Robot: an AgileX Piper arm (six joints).
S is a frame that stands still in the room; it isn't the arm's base.
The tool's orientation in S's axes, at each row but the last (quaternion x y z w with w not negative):
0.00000, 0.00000, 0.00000, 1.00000
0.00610, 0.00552, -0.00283, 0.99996
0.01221, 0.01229, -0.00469, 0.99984
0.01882, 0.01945, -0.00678, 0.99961
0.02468, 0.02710, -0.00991, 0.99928
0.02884, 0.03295, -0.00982, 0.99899
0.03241, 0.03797, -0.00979, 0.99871
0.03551, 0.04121, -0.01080, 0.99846
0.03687, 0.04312, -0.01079, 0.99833
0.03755, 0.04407, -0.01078, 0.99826
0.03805, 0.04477, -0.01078, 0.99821
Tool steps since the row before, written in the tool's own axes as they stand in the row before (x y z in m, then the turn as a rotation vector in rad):
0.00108, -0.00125, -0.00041, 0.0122, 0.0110, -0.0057
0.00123, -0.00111, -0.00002, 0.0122, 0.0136, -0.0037
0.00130, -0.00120, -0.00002, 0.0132, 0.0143, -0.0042
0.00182, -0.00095, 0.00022, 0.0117, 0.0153, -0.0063
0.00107, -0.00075, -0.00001, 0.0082, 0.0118, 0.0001
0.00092, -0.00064, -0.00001, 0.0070, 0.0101, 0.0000
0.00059, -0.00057, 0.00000, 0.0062, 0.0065, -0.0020
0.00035, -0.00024, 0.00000, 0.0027, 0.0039, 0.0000
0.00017, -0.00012, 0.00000, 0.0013, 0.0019, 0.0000
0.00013, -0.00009, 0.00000, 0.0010, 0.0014, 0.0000
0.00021, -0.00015, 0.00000, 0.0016, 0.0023, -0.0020
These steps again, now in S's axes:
0.00108, -0.00125, -0.00041, 0.0122, 0.0110, -0.0057
0.00122, -0.00112, -0.00005, 0.0122, 0.0136, -0.0037
0.00129, -0.00121, -0.00008, 0.0132, 0.0143, -0.0042
0.00181, -0.00098, 0.00011, 0.0117, 0.0154, -0.0062
0.00105, -0.00077, -0.00011, 0.0084, 0.0116, 0.0002
0.00090, -0.00065, -0.00011, 0.0072, 0.0100, 0.0001
0.00058, -0.00058, -0.00008, 0.0062, 0.0065, -0.0020
0.00034, -0.00025, -0.00005, 0.0028, 0.0038, 0.0000
0.00017, -0.00012, -0.00002, 0.0013, 0.0019, 0.0000
0.00013, -0.00009, -0.00002, 0.0010, 0.0014, 0.0000
0.00021, -0.00015, -0.00003, 0.0015, 0.0024, -0.0020

